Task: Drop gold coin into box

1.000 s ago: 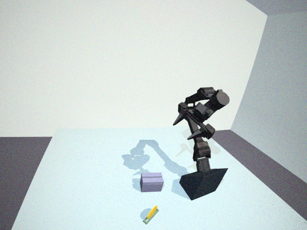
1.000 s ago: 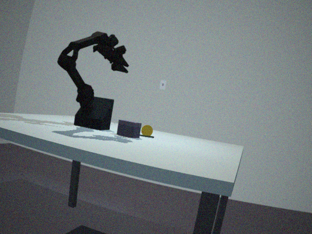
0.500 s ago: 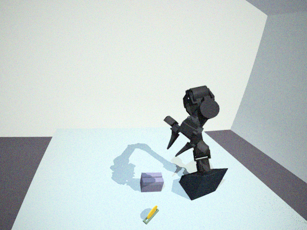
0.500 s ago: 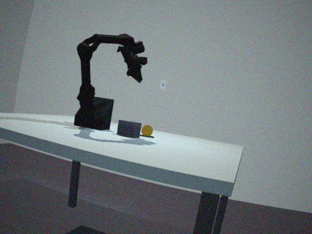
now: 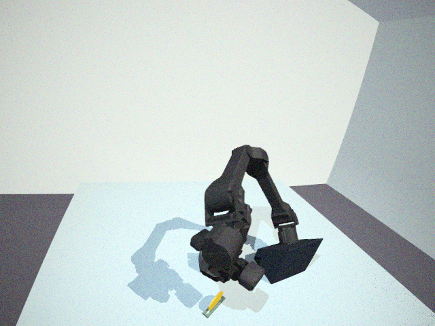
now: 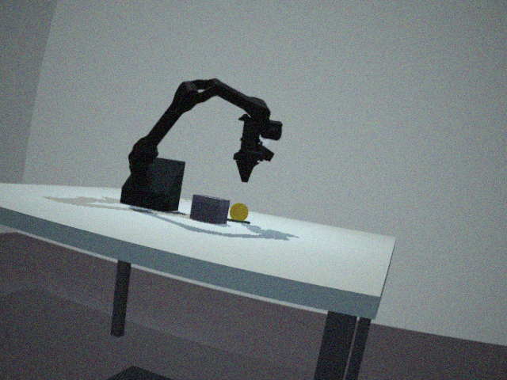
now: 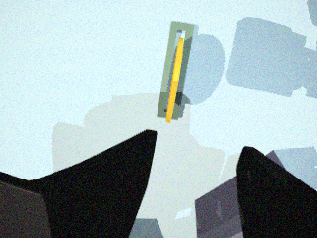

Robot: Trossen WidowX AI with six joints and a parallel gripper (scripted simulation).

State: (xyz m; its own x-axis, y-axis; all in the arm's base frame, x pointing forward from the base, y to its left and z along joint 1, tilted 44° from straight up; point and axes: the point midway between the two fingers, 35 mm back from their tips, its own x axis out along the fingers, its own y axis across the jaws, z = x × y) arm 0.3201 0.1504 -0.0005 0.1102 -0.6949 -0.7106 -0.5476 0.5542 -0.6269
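My gripper tip is 10 mm past the coin, 10 mm to the right of it and 100 mm above it.
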